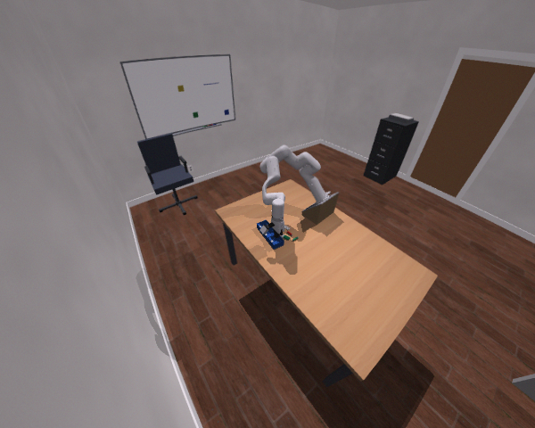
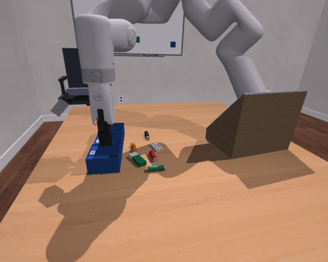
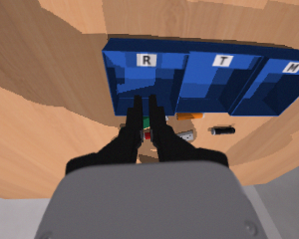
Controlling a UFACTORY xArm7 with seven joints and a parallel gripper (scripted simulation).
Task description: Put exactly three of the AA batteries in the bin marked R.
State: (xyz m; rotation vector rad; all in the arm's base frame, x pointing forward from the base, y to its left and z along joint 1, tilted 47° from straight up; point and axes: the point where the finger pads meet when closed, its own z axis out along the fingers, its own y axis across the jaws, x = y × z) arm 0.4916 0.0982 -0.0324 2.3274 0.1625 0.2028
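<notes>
My gripper is now 120 mm past the black AA battery, 180 mm to the left of it and 80 mm above it. Also, from my hand: bin (10 mm ahead, 80 mm to the right, 60 mm below); green-and-white block (80 mm behind, 20 mm to the right, 80 mm below); orange battery (70 mm behind, 90 mm to the right, 80 mm below).
</notes>
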